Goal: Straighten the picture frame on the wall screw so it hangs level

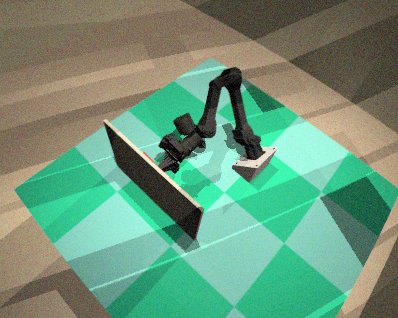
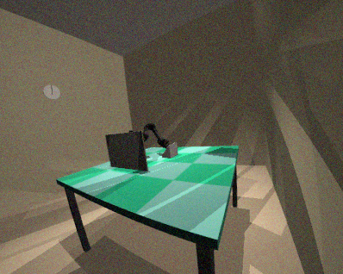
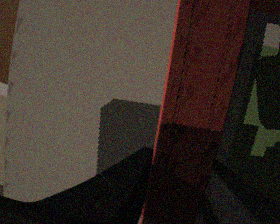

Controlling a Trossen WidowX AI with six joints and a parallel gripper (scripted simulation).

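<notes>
The picture frame is 5 cm below my gripper tip. Also, from my gripper tip: wall panel (7 cm below, 2 cm ahead, 1 cm to the right).
</notes>
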